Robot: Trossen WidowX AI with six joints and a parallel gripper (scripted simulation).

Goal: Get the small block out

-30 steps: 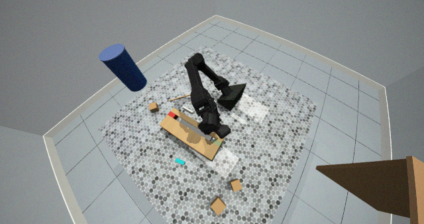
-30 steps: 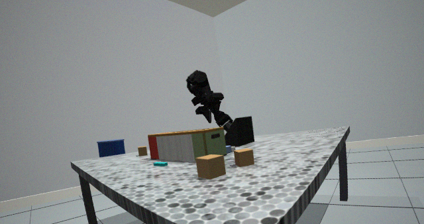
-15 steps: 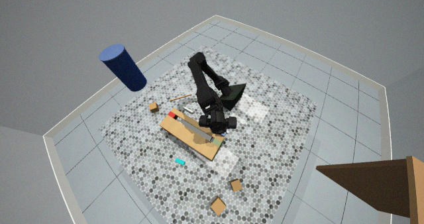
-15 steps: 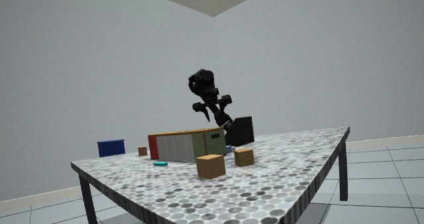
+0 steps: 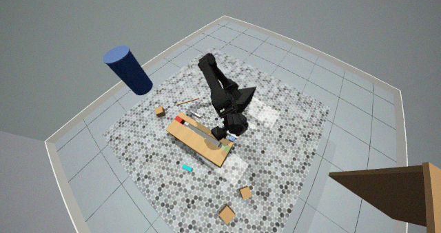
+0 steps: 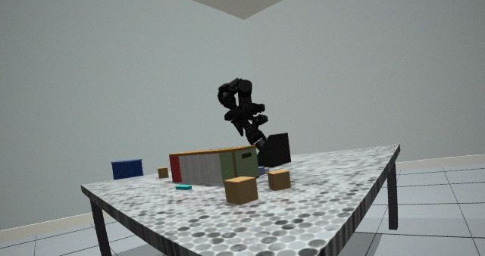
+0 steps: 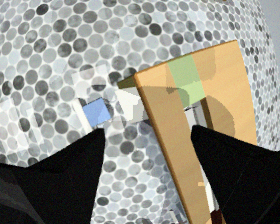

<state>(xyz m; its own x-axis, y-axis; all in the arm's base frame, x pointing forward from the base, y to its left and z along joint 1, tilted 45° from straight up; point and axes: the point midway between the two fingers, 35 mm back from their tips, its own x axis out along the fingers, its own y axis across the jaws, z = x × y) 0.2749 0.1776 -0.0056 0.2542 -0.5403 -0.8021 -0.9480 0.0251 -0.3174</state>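
Right now the light blue block is 3 cm behind my gripper tip, 1 cm to the left of it and 15 cm below it. The rest, counted from my gripper tip: box: 7 cm ahead, 14 cm to the right, 10 cm below; then cyan piece: 28 cm ahead, 10 cm to the right, 16 cm below; then thin stick: 6 cm behind, 44 cm to the right, 16 cm below.
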